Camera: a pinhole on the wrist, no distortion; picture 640 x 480 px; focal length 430.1 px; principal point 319.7 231.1 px. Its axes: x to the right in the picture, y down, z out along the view. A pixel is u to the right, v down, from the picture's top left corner.
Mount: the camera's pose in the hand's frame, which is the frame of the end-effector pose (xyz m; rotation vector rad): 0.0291 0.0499 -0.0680 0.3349 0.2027 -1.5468
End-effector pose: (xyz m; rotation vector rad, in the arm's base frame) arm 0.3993 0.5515 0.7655 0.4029 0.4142 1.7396
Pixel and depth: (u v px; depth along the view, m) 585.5 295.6 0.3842
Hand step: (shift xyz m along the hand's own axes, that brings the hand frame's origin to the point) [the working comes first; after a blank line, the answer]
In the camera's frame: 0.2374 0.0576 0.3842

0.0600 -0.3033 0.2177
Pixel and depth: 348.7 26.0 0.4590
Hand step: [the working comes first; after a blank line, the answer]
In the camera's frame: 0.0309 -0.2189 0.4590

-0.2258 -0.1317 0.3340
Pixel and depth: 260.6 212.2 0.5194
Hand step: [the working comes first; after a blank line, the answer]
In the camera's frame: -0.0714 -0.0228 0.5194

-0.0374 -0.0572 0.4414
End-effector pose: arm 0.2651 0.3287 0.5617 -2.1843 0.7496 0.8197
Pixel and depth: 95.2 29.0 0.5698
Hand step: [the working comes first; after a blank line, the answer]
In the camera's frame: -0.2974 -0.2677 0.5698

-0.2902 0.1407 0.5441
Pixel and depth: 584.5 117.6 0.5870
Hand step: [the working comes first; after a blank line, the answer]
In the camera's frame: 0.3614 -0.1549 0.5870

-0.1657 -0.4864 0.3486
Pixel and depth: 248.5 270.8 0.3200
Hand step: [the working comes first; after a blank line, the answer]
In the camera's frame: -0.0530 0.0295 0.3200

0.0314 -0.0080 0.2525
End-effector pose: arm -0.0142 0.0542 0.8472 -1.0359 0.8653 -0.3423
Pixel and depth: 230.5 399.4 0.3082
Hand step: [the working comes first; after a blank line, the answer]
In the camera's frame: -0.0639 0.1206 0.3082

0.1228 0.0055 0.2527
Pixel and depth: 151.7 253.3 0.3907
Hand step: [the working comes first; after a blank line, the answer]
In the camera's frame: -0.1526 0.0202 0.3907

0.0142 0.0622 0.3515
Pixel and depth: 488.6 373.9 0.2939
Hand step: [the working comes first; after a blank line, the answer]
In the camera's frame: 0.1154 0.0976 0.2939

0.1047 -0.1584 0.1772
